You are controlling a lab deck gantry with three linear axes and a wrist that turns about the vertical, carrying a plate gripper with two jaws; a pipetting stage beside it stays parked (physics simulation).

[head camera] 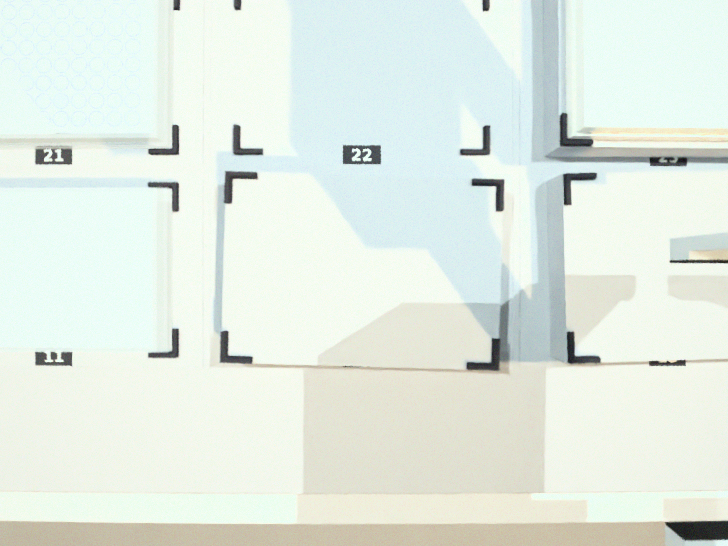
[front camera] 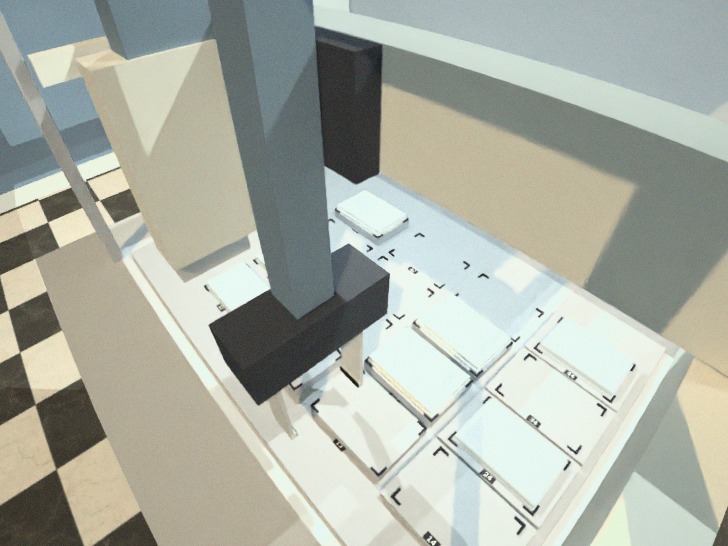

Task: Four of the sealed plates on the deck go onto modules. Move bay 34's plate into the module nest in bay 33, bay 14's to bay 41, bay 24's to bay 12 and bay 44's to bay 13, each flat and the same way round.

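Places are measured from the robot's base along level axes (x right, y ahead, z up), in metres.
Pixels of known places: gripper, fingertip midpoint: (head camera: pixel 715 393) (front camera: pixel 320 401); robot's base, link origin: (front camera: pixel 206 287).
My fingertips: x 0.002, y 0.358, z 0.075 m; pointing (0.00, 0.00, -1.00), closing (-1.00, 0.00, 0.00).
For each thing: its top centre in the pictures, then the offset to it from my fingertips. "pt": a spot on its surface instead.
- bay 13 nest, top centre: (head camera: pixel 704 265) (front camera: pixel 367 416) dx -0.048, dy +0.037, dz -0.053 m
- bay 12 nest, surface spot: (head camera: pixel 294 264) pt dx -0.048, dy -0.163, dz -0.056 m
- sealed plate, top centre: (front camera: pixel 463 327) dx -0.257, dy +0.034, dz -0.042 m
- bay 24 plate, top centre: (front camera: pixel 511 447) dx -0.152, dy +0.198, dz -0.046 m
- bay 44 plate, top centre: (front camera: pixel 588 352) dx -0.366, dy +0.198, dz -0.046 m
- bay 23, surface spot: (head camera: pixel 664 64) pt dx -0.140, dy +0.009, dz -0.042 m
- bay 11, surface spot: (head camera: pixel 82 264) pt dx -0.048, dy -0.270, dz -0.061 m
- bay 21, surface spot: (head camera: pixel 70 70) pt dx -0.145, dy -0.276, dz -0.060 m
The gripper (front camera: pixel 322 410) (head camera: pixel 700 391) is open and empty. Its jaws hang near the front of bays 12 and 13; both show partly at the right edge in the head view. The bay 13 nest (front camera: pixel 370 433) (head camera: pixel 605 329) and bay 12 nest (head camera: pixel 294 264) are empty; the gripper partly hides bay 12 in the front view. One sealed plate (front camera: pixel 464 332) lies flat in bay 33, another (front camera: pixel 371 212) flat in bay 41. The bay 24 plate (front camera: pixel 511 458) and bay 44 plate (front camera: pixel 588 355) lie flat. Bays 34 and 14 hold no plate.
Other plates lie in bay 23 (front camera: pixel 417 373) (head camera: pixel 664 64), bay 11 (front camera: pixel 235 285) (head camera: pixel 82 264) and bay 21 (head camera: pixel 70 70). The parked pipetting stage (front camera: pixel 170 158) stands over the deck's left side. A dark block (front camera: pixel 352 108) hangs near the back wall.
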